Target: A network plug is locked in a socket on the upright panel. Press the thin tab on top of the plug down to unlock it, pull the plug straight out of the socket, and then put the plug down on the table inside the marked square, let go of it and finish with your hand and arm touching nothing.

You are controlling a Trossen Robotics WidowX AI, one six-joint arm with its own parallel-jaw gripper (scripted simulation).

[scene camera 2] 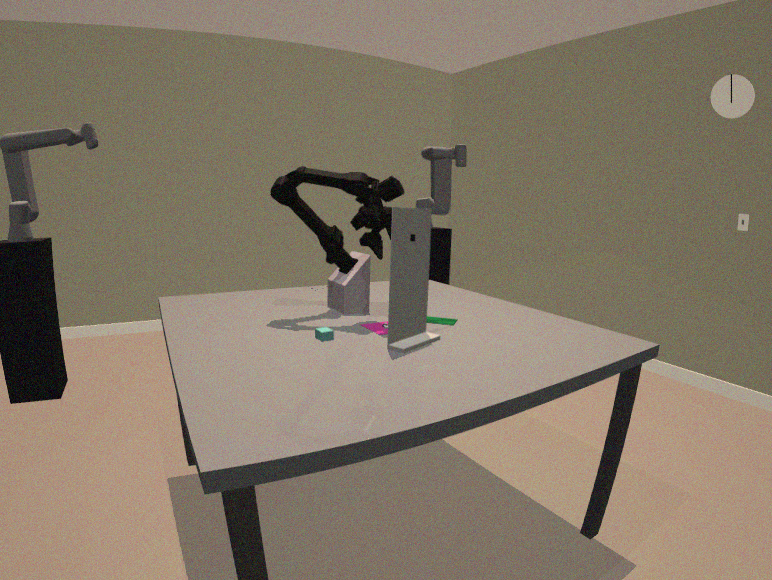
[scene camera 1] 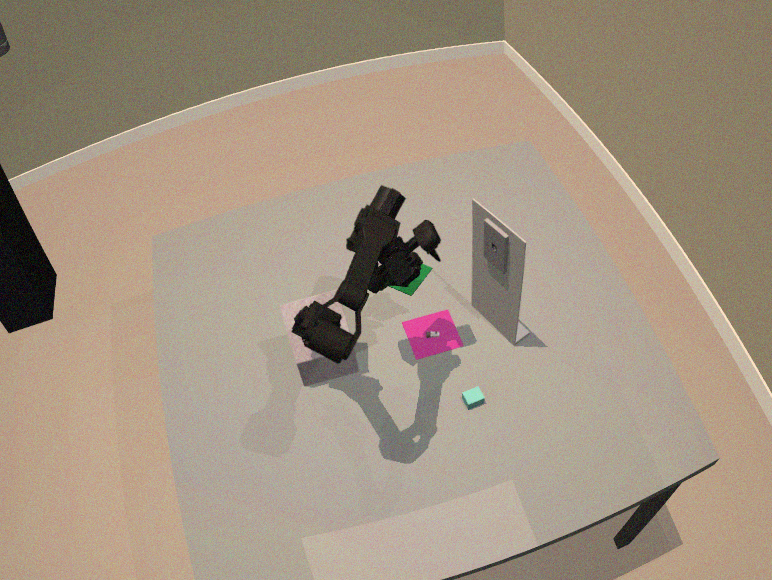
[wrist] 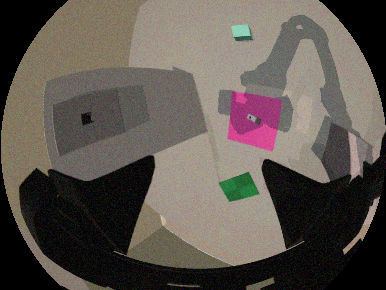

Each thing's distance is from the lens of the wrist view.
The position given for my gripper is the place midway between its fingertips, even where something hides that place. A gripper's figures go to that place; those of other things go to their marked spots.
my gripper [wrist: 211,163]: 10 cm
green patch [wrist: 243,186]: 39 cm
magenta square [wrist: 241,129]: 32 cm
The marked spots on the green patch and the magenta square are 16 cm apart.
